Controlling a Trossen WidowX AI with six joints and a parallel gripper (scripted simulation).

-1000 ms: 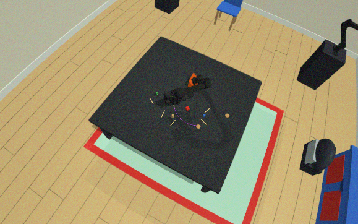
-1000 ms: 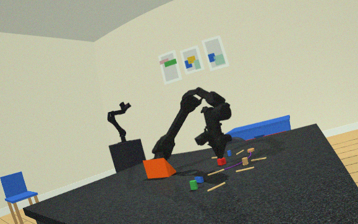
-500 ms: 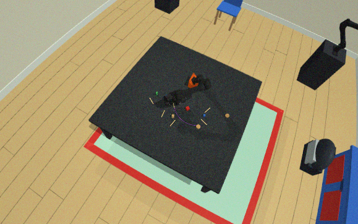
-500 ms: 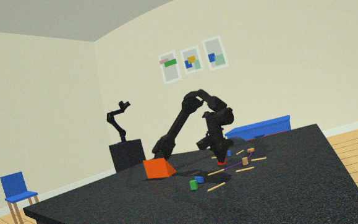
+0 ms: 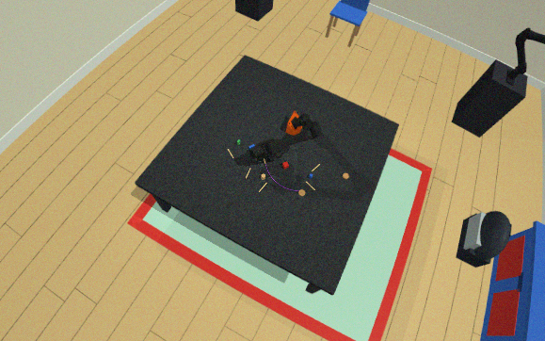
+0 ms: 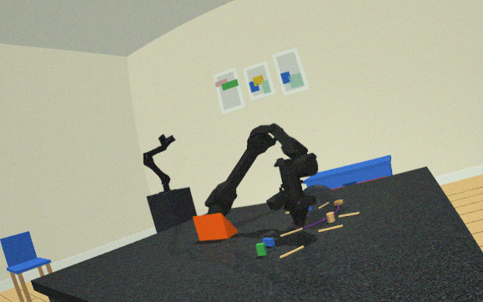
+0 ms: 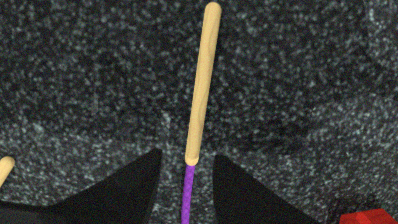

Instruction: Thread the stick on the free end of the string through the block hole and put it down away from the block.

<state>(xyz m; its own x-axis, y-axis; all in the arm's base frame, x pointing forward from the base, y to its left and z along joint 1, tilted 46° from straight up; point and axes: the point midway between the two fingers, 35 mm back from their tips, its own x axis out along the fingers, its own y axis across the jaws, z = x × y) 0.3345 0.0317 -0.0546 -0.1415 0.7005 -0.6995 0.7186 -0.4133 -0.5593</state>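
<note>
The tan wooden block is 9 cm ahead of my gripper tip and 5 cm to the left of it. Also, from my gripper tip: green cylinder 21 cm to the right, 2 cm behind; red block 12 cm to the left, 5 cm behind.
</note>
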